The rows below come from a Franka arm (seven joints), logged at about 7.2 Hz.
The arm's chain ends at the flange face. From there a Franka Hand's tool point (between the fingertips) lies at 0.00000 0.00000 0.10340 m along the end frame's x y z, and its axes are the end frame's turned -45 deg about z.
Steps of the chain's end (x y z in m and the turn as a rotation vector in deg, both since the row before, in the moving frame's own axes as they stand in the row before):
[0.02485 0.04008 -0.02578 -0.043 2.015 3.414]
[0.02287 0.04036 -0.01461 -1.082 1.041 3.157]
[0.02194 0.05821 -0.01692 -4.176 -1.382 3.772]
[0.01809 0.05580 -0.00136 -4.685 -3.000 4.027]
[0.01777 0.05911 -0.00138 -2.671 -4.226 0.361]
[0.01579 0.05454 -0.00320 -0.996 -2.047 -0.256]
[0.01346 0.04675 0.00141 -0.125 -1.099 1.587]
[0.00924 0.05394 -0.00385 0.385 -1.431 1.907]
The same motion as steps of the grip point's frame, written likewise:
[-0.00833 0.04861 -0.02584 -1.455 1.394 3.414]
[-0.01249 0.04742 -0.01465 -1.501 -0.029 3.157]
[-0.03284 0.06000 -0.01722 -1.976 -3.930 3.772]
[-0.03652 0.05405 -0.00185 -1.191 -5.434 4.027]
[-0.03802 0.05235 -0.00177 1.100 -4.877 0.361]
[-0.03129 0.04840 -0.00328 0.743 -2.152 -0.256]
[-0.02508 0.04131 0.00139 0.689 -0.865 1.587]
[-0.03290 0.04234 -0.00388 1.284 -0.740 1.907]

